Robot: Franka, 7 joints.
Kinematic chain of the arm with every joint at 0, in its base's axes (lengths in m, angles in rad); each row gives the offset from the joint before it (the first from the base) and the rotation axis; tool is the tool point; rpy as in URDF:
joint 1: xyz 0 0 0.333 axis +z
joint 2: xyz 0 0 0 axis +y
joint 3: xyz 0 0 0.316 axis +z
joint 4: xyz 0.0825 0 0 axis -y
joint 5: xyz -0.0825 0 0.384 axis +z
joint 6: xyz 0 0 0 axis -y
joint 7: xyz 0.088 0 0 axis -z
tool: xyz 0 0 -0.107 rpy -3.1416 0 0
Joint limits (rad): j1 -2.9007..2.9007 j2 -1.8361..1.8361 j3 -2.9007..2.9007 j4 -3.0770..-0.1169 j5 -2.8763..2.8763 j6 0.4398..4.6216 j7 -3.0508..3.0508
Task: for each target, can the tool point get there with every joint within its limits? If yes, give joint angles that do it. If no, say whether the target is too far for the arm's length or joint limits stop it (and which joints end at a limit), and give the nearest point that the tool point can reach.
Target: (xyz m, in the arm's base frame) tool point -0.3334 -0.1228 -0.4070
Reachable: no: joint limits stop it (at a limit: joint 2) | nearest point -0.3275 -0.1206 -0.3567 | short by 0.051 m
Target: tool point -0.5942 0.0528 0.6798
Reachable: yes | joints 0.7259 0.0495 2.2917 -1.7079 -1.5949 2.6988 2.5815
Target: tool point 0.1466 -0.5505 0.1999
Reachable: yes | joints -0.1241 1.2646 -1.0631 -2.1454 -2.0459 1.6390 -1.4703
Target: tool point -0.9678 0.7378 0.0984
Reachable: no: too far | nearest point -0.6699 0.5107 0.1706 | short by 0.381 m
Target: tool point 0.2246 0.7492 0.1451
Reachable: yes | joints 1.4371 1.2766 -0.5081 -0.8771 -1.6815 3.1580 1.2227
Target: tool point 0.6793 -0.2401 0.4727
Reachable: yes | joints 0.4539 0.7140 -1.1391 -1.4896 1.4999 2.0925 -1.2385
